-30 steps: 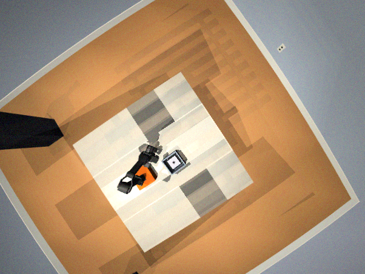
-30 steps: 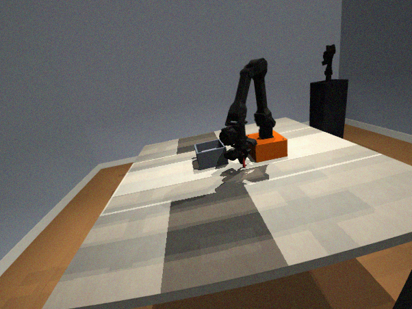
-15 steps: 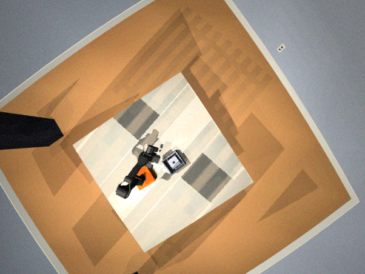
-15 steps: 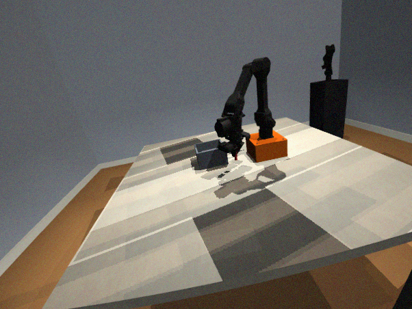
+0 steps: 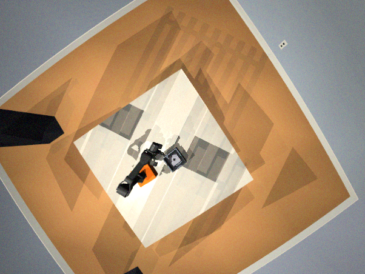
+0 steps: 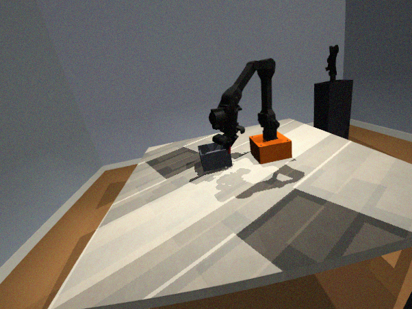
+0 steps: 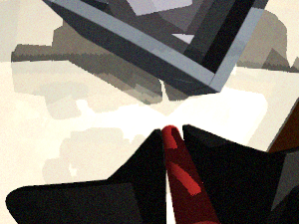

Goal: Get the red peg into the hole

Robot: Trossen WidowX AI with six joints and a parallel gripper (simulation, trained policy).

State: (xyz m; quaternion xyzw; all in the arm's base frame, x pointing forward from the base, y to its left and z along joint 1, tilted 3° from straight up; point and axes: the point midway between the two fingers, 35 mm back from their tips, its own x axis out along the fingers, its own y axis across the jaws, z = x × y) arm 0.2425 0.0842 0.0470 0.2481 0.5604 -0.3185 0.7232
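The pale bottom plate is 70 mm ahead of my gripper tip, 120 mm to the right of it and 70 mm below it. Round my gripper tip: red peg (10 mm behind, 10 mm to the left, 20 mm above); then grey box (70 mm ahead, 120 mm to the right, 90 mm below).
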